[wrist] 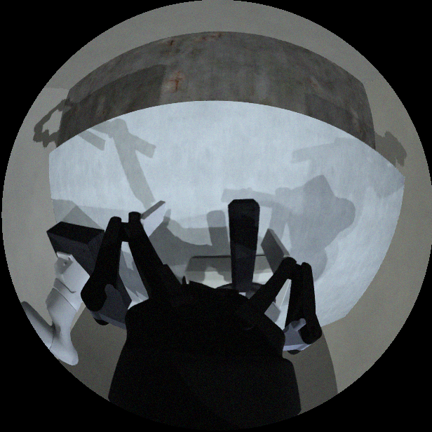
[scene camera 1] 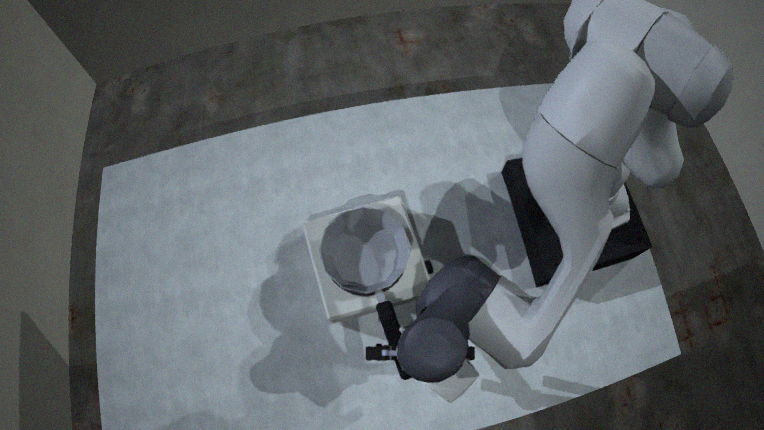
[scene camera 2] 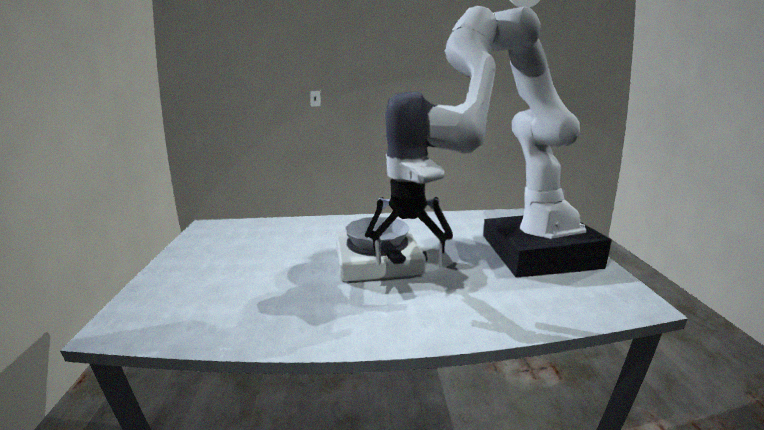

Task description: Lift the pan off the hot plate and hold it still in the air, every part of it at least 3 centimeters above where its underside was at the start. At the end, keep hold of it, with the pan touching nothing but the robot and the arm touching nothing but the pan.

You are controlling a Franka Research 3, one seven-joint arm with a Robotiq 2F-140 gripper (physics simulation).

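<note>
A grey round pan [scene camera 1: 366, 251] [scene camera 2: 359, 230] sits upright on the cream hot plate [scene camera 1: 335, 305] [scene camera 2: 353, 270] [wrist: 200, 263]. Its black handle [scene camera 1: 388, 318] [scene camera 2: 396, 256] [wrist: 244, 235] sticks out past the plate's edge. My gripper [scene camera 1: 422, 352] [scene camera 2: 410, 263] [wrist: 215, 224] is wide open and points down over the handle. The fingers stand on either side of the handle, which is nearer the left finger in scene camera 2 and nearer the right finger in the wrist view. In scene camera 1 the wrist hides part of the gripper. Most of the bowl is hidden in the wrist view.
The hot plate has a small black knob [scene camera 1: 429, 266] on its side toward the robot base. The arm stands on a black block [scene camera 1: 622, 248] [scene camera 2: 561, 259] [wrist: 77, 237] at the right of the pale table [scene camera 1: 176, 213] [scene camera 2: 187, 267] [wrist: 210, 145] in the scene views.
</note>
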